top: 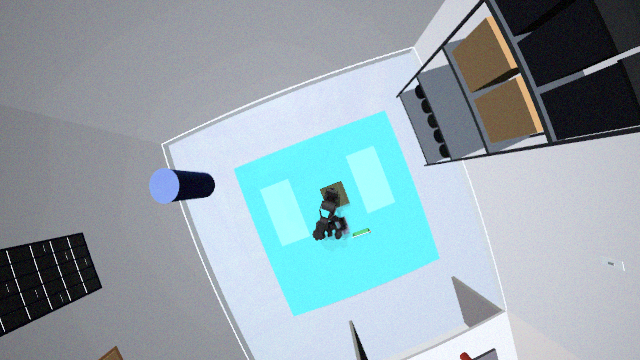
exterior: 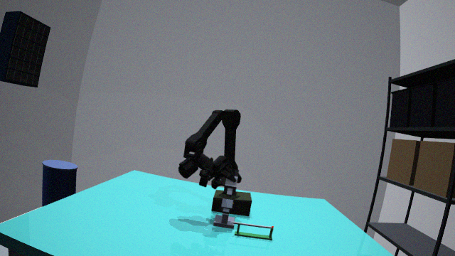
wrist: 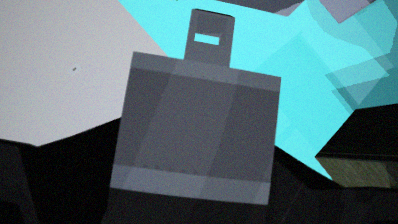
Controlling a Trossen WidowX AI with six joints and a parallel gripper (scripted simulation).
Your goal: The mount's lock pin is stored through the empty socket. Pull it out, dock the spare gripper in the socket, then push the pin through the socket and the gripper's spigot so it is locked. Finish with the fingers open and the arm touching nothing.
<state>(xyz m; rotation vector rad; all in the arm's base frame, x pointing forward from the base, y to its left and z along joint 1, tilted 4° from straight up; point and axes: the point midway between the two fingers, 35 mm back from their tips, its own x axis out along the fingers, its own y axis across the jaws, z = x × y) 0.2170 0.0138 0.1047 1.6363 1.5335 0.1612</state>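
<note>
My gripper tip is 140 mm short of the green stand, 140 mm above it and 110 mm to the right of it. Round my gripper tip: grey mount: 110 mm below, 60 mm ahead, 10 mm to the right; then spare gripper: 20 mm to the right.
</note>
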